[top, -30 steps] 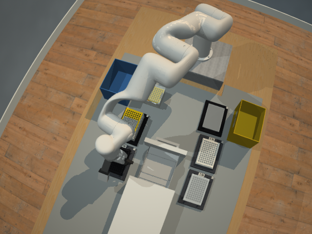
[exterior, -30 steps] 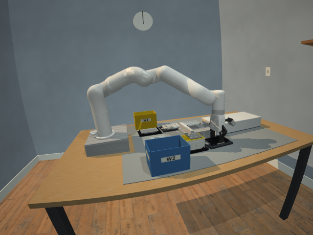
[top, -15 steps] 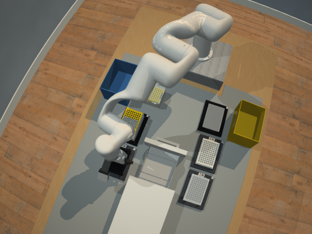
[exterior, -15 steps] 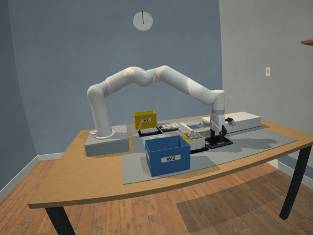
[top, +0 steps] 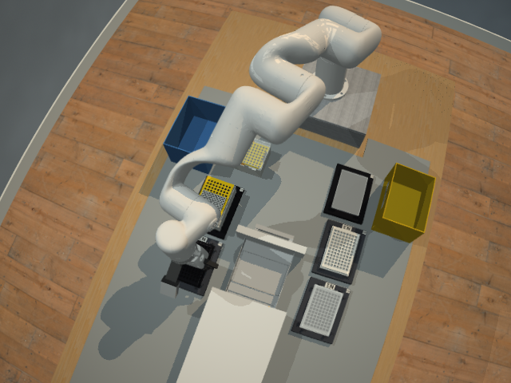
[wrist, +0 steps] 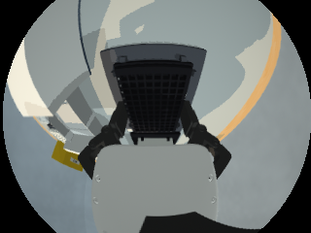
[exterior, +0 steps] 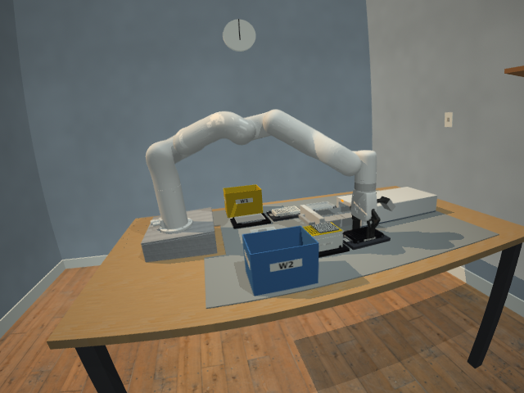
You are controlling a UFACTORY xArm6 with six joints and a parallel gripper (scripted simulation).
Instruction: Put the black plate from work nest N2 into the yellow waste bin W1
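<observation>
Right now my hand is 30 mm above the work nest N2. Also, from my hand: yellow-topped tip box: 180 mm behind, 20 mm above; then black plate: 10 mm below; then cooler drawer: 190 mm to the left, 10 mm below, 10 mm ahead.
</observation>
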